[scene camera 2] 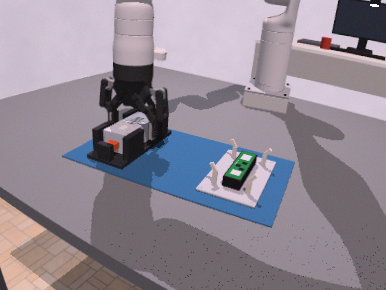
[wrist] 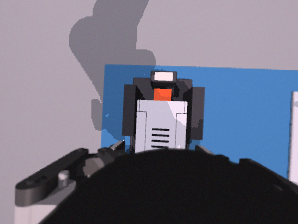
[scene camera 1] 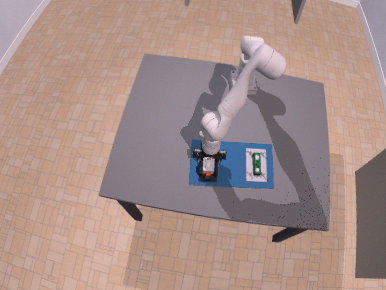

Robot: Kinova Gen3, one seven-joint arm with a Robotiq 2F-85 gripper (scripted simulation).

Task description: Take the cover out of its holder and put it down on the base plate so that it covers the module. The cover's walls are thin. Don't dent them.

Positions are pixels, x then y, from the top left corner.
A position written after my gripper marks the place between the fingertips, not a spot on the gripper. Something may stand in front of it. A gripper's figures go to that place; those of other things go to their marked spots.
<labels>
My gripper [scene camera 2: 132,133] is 0.67 m from the lens. A light grey cover [scene camera 2: 116,132] is 0.61 m from the lens.
</labels>
